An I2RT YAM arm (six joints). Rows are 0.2 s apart.
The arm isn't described. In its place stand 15 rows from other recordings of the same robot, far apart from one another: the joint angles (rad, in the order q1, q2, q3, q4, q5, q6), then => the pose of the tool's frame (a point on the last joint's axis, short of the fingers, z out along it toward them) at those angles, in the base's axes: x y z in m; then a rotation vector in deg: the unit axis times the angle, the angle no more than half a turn.
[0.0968, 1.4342, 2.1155, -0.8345, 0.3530, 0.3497] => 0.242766 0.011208 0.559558 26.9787 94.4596 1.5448
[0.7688, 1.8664, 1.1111, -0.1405, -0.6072, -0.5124] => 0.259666 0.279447 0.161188 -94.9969 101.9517 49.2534
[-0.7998, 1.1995, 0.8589, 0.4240, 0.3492, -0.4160] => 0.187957 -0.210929 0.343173 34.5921 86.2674 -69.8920
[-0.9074, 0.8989, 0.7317, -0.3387, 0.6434, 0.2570] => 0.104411 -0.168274 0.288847 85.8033 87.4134 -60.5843
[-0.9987, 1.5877, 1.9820, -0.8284, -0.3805, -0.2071] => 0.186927 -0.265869 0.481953 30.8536 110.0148 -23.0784
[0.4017, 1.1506, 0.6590, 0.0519, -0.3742, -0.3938] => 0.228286 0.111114 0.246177 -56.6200 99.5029 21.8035
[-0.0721, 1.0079, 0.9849, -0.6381, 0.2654, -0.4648] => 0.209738 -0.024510 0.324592 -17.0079 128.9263 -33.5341
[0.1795, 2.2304, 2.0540, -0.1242, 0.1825, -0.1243] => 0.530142 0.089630 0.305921 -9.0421 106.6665 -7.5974
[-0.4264, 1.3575, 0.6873, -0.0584, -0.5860, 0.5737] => 0.254633 -0.094048 0.197342 46.3342 120.9855 42.8587
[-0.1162, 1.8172, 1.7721, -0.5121, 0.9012, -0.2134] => 0.407385 -0.075655 0.367604 25.4343 117.1489 -65.7970
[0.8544, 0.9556, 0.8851, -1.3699, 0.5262, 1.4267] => 0.098775 0.086214 0.267798 44.6833 142.5612 -7.9172
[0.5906, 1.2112, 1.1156, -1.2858, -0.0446, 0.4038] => 0.163024 0.111206 0.289350 -16.3398 170.5434 11.1200
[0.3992, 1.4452, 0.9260, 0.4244, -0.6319, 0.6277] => 0.297425 0.148292 0.296226 -18.1141 102.6177 73.0594
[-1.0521, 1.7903, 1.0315, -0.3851, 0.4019, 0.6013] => 0.156837 -0.302842 0.148953 120.1021 101.1551 -38.7458
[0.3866, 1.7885, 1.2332, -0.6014, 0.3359, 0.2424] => 0.337982 0.124919 0.194576 -5.5152 151.0338 -14.5377
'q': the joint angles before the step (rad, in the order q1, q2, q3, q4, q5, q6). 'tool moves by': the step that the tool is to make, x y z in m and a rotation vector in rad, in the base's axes. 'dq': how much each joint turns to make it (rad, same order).
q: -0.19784, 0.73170, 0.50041, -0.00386, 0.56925, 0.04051
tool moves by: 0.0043, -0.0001, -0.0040, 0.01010, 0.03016, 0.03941
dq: -0.00292, 0.02381, 0.00141, -0.00513, -0.04199, -0.00776
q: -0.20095, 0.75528, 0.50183, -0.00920, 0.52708, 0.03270
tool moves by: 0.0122, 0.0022, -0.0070, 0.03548, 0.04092, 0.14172
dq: 0.00004, 0.05942, 0.00640, 0.01263, -0.14346, -0.01557
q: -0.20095, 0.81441, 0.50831, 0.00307, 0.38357, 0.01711
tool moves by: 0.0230, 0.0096, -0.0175, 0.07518, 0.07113, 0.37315
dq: 0.00609, 0.12116, 0.00208, 0.04711, -0.36606, -0.06671
